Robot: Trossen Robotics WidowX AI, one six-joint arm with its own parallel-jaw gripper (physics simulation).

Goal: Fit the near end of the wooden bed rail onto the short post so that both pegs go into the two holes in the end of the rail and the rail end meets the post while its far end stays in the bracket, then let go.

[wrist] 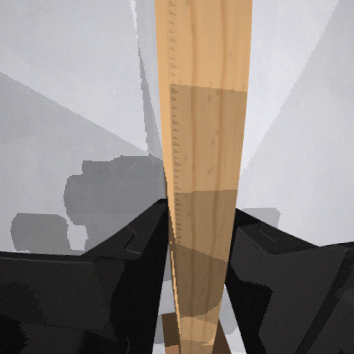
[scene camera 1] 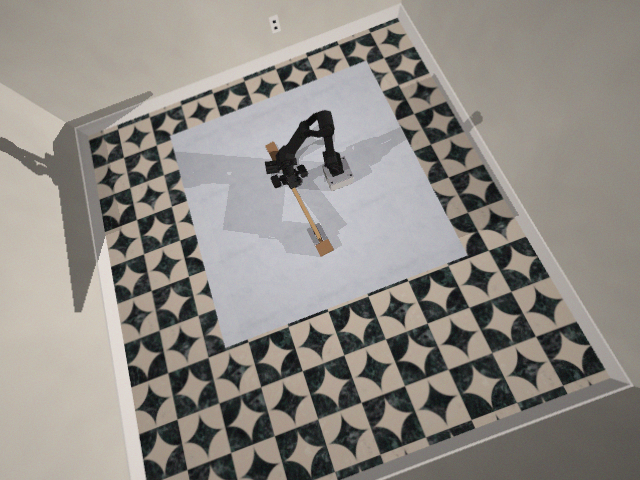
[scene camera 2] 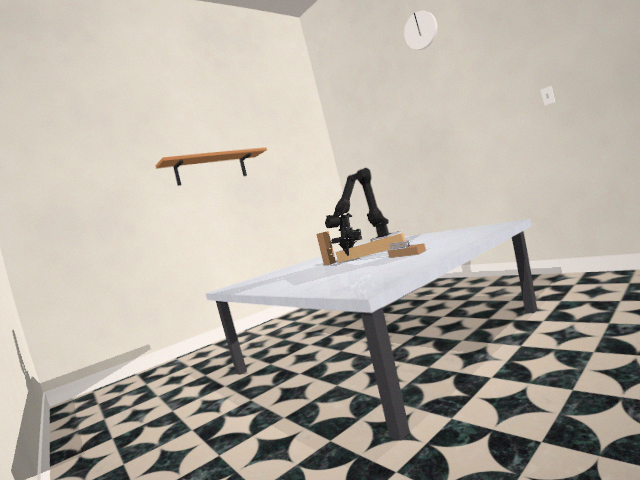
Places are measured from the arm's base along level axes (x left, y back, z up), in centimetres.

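Where they show: gripper, fingertip midpoint: [wrist: 187,206] [scene camera 2: 349,255]; arm's base, origin of the base link: [scene camera 1: 336,169] [scene camera 2: 383,235].
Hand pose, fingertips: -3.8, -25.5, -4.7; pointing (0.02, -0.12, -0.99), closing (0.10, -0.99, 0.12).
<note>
Things, the pixels of their top centre, and the offset from my fingertips, as dx, dy, dz. "*": a spot on its surface instead. Level surfaces: height alone.
- grey bracket, surface spot: [scene camera 2: 400,245] * +33.2, +3.4, +1.6
- brown block, middle of its top: [scene camera 2: 405,247] [scene camera 1: 319,239] +35.0, +4.7, +0.3
- pale table, its level: dz -3.2
The light wooden rail [scene camera 1: 307,214] [scene camera 2: 374,247] [wrist: 207,140] runs from beside the short post to the bracket. My gripper [scene camera 1: 294,186] [scene camera 2: 346,253] [wrist: 187,206] is shut on the rail close to its near end, one finger on each side. The brown post [scene camera 1: 271,148] [scene camera 2: 324,248] [wrist: 170,322] stands upright; in scene camera 2 a narrow gap shows between it and the rail end, with small peg-like bits on its face. The rail's far end lies in the grey bracket [scene camera 1: 314,233] [scene camera 2: 399,245]. The end holes are hidden.
A brown block [scene camera 1: 324,248] [scene camera 2: 408,251] lies at the bracket end on the pale table [scene camera 1: 248,289] [scene camera 2: 320,289]. The arm's base [scene camera 1: 339,180] stands to the right of the rail in scene camera 1. A wall shelf [scene camera 2: 211,156] hangs away from the table.
</note>
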